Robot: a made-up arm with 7 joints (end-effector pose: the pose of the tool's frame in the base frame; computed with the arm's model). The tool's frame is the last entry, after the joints.
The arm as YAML. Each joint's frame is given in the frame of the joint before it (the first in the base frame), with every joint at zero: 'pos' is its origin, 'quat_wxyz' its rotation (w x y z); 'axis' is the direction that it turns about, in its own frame. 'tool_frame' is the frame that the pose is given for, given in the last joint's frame.
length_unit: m
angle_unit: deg
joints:
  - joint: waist
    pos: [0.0, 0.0, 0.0]
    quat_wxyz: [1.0, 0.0, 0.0, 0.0]
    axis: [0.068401, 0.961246, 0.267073]
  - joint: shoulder
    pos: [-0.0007, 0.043, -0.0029]
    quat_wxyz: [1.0, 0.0, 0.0, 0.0]
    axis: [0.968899, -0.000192, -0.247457]
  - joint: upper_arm
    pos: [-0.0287, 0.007, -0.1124]
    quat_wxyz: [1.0, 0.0, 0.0, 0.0]
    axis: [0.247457, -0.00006, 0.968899]
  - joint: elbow
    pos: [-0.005, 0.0, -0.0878]
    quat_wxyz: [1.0, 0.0, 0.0, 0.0]
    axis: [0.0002, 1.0, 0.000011]
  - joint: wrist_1
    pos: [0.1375, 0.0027, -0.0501]
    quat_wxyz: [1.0, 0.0, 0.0, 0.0]
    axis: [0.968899, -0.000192, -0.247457]
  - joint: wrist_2
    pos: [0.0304, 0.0, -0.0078]
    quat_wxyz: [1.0, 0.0, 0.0, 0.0]
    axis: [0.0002, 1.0, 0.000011]
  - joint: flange
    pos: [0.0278, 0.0, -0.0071]
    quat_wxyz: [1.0, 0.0, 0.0, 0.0]
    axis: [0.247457, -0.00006, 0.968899]
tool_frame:
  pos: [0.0, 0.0, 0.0]
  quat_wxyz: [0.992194, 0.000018, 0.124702, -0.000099]
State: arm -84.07 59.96 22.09 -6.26 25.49 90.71 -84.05
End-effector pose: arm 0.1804 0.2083 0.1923 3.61 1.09 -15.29
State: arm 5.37 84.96 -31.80 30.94 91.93 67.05 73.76
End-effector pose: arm 0.1137 0.3513 -0.1346 -135.24 71.32 4.57
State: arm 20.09 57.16 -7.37 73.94 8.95 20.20 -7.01
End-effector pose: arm -0.1133 0.3854 -0.1946 61.50 127.57 23.08
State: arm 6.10 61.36 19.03 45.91 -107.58 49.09 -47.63
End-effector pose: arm 0.0789 0.3710 -0.1751 -74.78 15.34 -3.29
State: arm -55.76 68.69 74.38 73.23 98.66 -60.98 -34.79
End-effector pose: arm 0.1922 0.3928 -0.0270 82.19 19.82 -10.89
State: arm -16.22 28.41 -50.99 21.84 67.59 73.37 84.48
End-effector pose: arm 0.1477 0.0681 -0.3141 127.72 -54.45 49.88
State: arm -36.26 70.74 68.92 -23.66 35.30 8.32 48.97
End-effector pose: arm 0.0557 0.2323 0.1653 53.24 -101.66 120.43
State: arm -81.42 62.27 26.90 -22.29 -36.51 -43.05 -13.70
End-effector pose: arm 0.1000 0.1539 0.1986 35.81 -142.59 -15.39
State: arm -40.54 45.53 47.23 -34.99 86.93 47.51 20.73
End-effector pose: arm 0.1243 0.2072 0.0855 61.78 -30.92 143.12
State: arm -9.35 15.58 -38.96 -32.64 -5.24 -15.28 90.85
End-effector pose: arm 0.1379 -0.0456 -0.1405 -31.03 -16.15 43.53
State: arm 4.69 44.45 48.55 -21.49 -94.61 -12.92 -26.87
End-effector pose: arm 0.1269 0.2682 -0.0254 -23.56 -54.75 -15.34
